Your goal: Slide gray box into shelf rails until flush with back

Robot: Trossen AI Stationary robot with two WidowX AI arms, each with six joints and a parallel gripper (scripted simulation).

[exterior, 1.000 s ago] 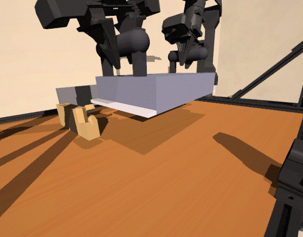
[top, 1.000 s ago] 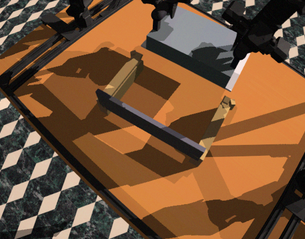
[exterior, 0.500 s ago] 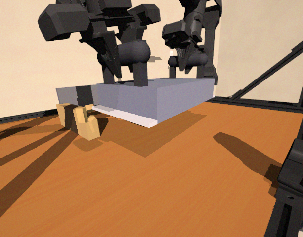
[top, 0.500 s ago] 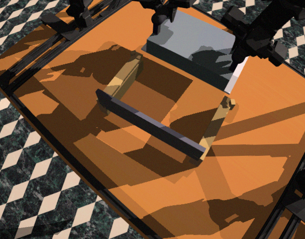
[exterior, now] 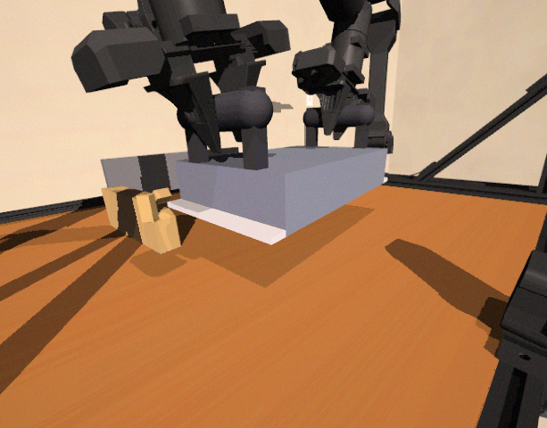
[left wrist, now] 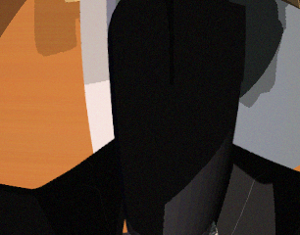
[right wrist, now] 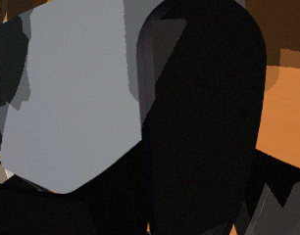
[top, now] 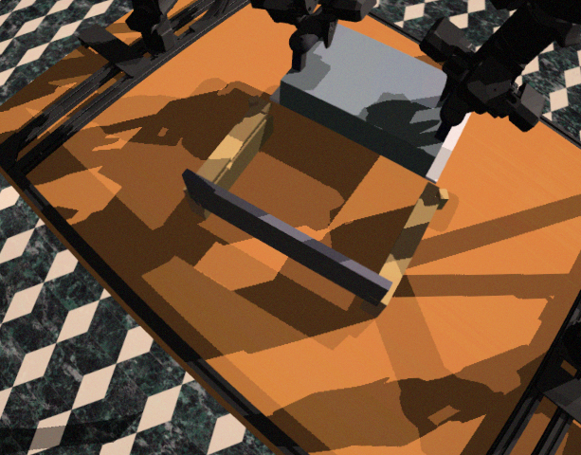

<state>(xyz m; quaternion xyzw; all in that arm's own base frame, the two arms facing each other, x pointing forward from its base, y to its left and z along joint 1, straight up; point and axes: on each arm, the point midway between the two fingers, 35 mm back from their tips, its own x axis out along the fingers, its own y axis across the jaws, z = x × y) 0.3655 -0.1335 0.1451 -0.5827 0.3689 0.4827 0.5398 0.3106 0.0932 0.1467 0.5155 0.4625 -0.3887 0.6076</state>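
The gray box is 12 cm to the right of my left hand, 5 cm below it and 2 cm ahead of it. From my left hand the other things lie so: dark back plate: 31 cm ahead, 8 cm below, 7 cm to the right.
My right gripper is now 12 cm to the right of the gray box, 5 cm above it and 2 cm past it. The rest, counted from my right hand: dark back plate (27 cm ahead, 17 cm to the left, 8 cm below).
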